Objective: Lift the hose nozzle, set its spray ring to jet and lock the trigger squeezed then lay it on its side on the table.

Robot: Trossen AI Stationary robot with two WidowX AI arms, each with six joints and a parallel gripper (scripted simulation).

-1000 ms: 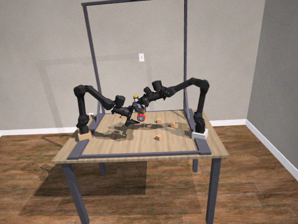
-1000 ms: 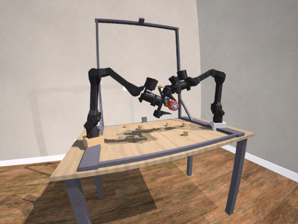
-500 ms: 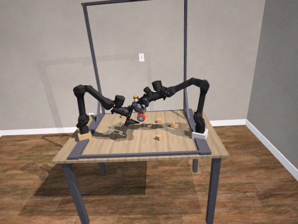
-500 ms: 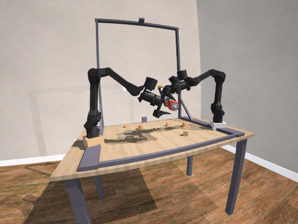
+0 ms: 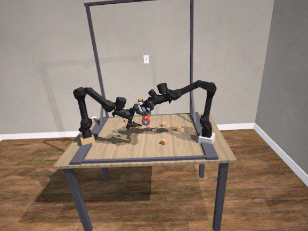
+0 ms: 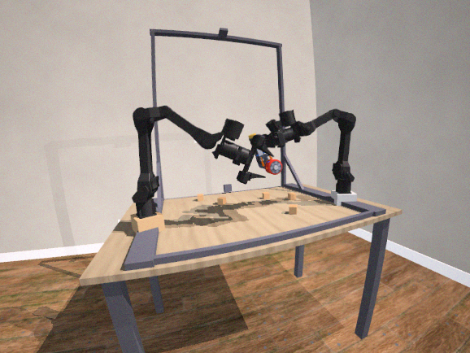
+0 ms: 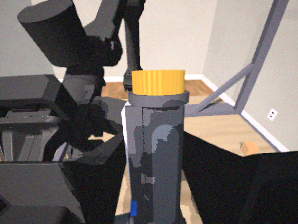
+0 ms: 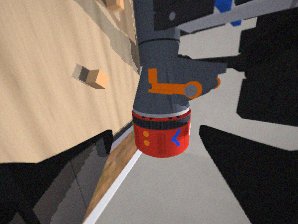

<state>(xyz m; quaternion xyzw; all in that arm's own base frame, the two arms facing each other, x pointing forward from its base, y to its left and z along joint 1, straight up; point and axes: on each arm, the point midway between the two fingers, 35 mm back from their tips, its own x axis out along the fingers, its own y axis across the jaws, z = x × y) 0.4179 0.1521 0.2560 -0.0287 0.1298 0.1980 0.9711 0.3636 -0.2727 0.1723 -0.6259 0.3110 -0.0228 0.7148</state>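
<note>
Now: right hand 5 cm to the right of the red spray ring and 1 cm above it.
</note>
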